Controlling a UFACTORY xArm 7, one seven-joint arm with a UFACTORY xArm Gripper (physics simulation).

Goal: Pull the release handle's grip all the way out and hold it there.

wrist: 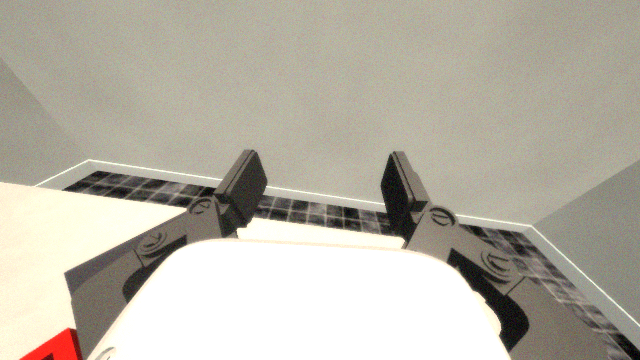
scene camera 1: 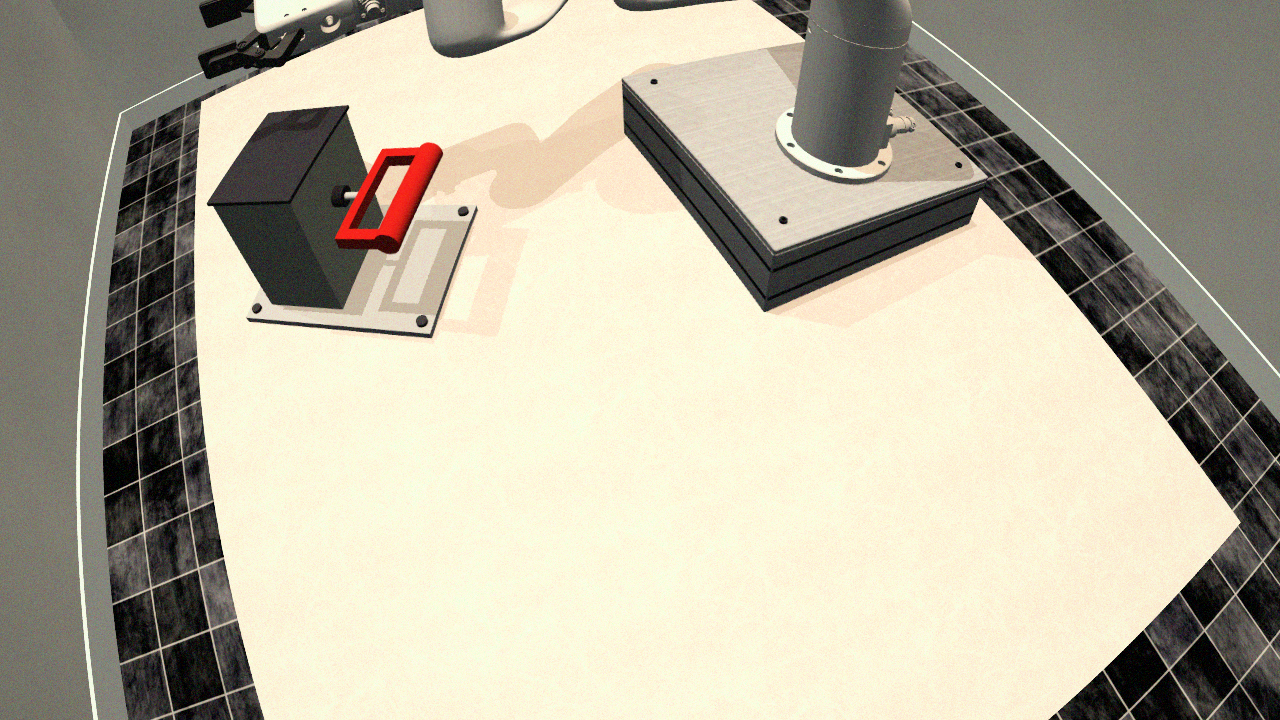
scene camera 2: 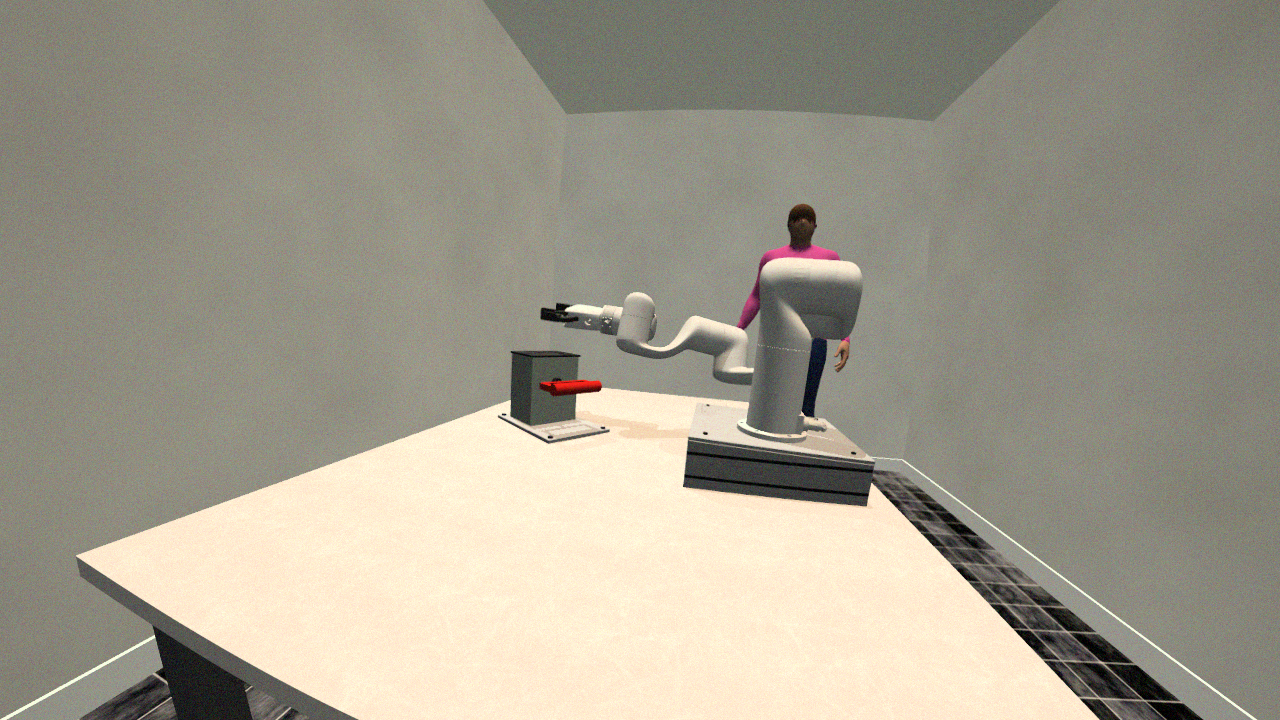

Path:
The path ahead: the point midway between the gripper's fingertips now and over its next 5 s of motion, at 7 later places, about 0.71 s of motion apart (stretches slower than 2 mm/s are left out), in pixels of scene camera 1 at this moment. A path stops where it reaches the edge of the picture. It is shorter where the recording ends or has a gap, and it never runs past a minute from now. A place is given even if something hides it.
My gripper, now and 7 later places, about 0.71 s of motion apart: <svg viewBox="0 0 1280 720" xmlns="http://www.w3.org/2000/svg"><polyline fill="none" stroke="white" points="202,40 224,102 200,38 200,34 196,69 209,86 198,82 204,84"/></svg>

